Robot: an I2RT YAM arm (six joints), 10 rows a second.
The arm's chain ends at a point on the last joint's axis. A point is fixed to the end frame.
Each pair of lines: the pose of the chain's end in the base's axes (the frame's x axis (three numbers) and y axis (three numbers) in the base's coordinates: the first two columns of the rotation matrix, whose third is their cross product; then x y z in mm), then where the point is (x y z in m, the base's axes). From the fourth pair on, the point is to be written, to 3 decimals.
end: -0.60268 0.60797 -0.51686 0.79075 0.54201 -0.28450 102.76 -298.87 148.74
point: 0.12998 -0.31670 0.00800
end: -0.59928 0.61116 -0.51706 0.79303 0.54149 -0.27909 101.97 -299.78 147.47
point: 0.12975 -0.31713 0.00678
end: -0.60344 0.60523 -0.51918 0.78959 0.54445 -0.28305 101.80 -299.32 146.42
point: 0.12945 -0.31722 0.00577
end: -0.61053 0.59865 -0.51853 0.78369 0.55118 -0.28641 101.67 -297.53 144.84
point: 0.129 -0.315 0.004
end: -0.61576 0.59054 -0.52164 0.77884 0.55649 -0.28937 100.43 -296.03 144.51
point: 0.128 -0.314 0.004
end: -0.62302 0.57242 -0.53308 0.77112 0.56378 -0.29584 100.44 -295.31 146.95
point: 0.129 -0.316 0.007
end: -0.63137 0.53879 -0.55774 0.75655 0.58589 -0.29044 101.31 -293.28 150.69
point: 0.133 -0.315 0.012
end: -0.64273 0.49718 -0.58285 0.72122 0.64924 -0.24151 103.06 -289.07 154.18
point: 0.144 -0.306 0.017
